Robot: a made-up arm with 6 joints.
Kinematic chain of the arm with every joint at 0, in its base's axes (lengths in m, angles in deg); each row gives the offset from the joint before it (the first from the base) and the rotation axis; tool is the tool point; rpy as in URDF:
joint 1: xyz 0 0 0.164 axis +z
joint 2: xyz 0 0 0 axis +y
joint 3: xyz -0.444 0 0.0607 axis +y
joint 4: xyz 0.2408 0 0.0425 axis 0.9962 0 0.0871
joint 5: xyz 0 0 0 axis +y
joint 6: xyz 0.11 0 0.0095 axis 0.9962 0 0.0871
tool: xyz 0 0 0 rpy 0 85 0
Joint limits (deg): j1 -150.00..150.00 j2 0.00..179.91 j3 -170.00..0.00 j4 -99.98..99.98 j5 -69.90..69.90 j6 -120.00..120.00
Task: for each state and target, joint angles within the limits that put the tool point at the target. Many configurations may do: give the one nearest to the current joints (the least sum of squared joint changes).
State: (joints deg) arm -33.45 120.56 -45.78 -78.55 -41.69 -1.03
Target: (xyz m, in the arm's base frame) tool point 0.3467 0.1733 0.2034
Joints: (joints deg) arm 14.14 122.27 -37.82 -82.04 -49.75 -1.03
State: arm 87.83 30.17 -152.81 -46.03 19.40 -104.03
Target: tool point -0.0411 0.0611 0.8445
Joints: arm 117.98 60.73 -99.23 -49.92 -5.24 -104.03
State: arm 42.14 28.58 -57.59 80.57 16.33 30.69
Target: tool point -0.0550 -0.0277 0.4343
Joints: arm 46.85 18.32 -22.55 78.09 11.25 30.69
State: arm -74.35 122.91 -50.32 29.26 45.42 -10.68
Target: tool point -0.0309 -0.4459 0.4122
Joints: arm -98.10 103.08 -73.83 28.51 37.60 -10.68
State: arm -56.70 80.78 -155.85 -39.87 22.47 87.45
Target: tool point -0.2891 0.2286 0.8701
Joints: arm -42.07 54.46 -167.57 -41.85 18.95 87.45
